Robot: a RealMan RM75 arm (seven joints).
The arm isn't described. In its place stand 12 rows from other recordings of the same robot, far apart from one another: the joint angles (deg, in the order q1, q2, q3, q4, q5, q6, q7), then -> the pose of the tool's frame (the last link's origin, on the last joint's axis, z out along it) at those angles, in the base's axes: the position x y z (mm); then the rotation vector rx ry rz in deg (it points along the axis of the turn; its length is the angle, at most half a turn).
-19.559 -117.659 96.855 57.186 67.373 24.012 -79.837 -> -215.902 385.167 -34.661 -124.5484 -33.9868 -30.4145
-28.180 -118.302 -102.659 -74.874 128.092 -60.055 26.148 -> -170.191 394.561 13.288 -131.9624 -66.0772 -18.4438
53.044 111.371 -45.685 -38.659 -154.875 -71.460 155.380 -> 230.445 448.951 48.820 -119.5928 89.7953 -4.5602
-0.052 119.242 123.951 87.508 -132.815 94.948 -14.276 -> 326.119 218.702 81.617 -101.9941 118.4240 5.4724
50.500 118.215 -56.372 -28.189 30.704 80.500 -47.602 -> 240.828 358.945 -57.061 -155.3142 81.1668 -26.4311
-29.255 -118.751 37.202 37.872 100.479 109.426 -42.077 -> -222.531 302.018 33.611 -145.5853 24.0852 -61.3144
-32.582 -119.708 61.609 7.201 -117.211 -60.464 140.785 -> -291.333 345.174 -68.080 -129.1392 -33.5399 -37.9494
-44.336 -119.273 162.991 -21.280 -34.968 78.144 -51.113 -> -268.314 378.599 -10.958 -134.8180 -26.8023 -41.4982
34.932 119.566 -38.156 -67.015 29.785 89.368 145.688 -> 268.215 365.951 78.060 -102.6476 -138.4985 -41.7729
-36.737 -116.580 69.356 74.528 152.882 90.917 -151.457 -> -203.915 374.890 43.307 -136.5403 -65.6742 25.7979
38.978 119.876 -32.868 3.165 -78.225 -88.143 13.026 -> 213.807 337.430 -48.172 -118.9433 -0.6481 61.7333
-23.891 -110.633 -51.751 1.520 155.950 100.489 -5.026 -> -314.954 285.414 54.689 -103.7620 9.3123 -47.0263
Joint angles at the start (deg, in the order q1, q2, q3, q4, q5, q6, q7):
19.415, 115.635, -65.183, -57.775, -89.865, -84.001, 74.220
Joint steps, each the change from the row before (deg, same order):
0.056, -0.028, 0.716, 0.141, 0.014, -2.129, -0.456
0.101, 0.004, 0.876, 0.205, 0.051, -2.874, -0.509
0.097, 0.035, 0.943, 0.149, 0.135, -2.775, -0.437
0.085, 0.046, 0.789, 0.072, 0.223, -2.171, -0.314
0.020, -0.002, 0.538, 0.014, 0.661, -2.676, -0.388
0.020, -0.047, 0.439, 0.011, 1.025, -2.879, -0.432
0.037, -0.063, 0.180, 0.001, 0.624, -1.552, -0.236
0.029, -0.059, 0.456, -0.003, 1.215, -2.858, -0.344
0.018, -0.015, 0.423, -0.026, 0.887, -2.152, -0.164
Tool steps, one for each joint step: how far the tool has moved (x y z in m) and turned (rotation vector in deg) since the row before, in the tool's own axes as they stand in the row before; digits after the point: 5 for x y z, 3 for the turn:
-0.00168, 0.00310, -0.00219, -1.380, -0.783, -0.342
-0.00244, 0.00457, -0.00238, -1.954, -1.130, -0.364
-0.00289, 0.00425, -0.00242, -1.766, -1.251, -0.358
-0.00283, 0.00317, -0.00190, -1.301, -1.134, -0.328
-0.00403, 0.00467, -0.00172, -1.841, -1.583, -0.485
-0.00505, 0.00502, -0.00171, -2.000, -1.930, -0.643
-0.00301, 0.00260, -0.00082, -1.116, -1.065, -0.422
-0.00565, 0.00479, -0.00178, -1.897, -2.092, -0.728
-0.00433, 0.00357, -0.00137, -1.365, -1.581, -0.523

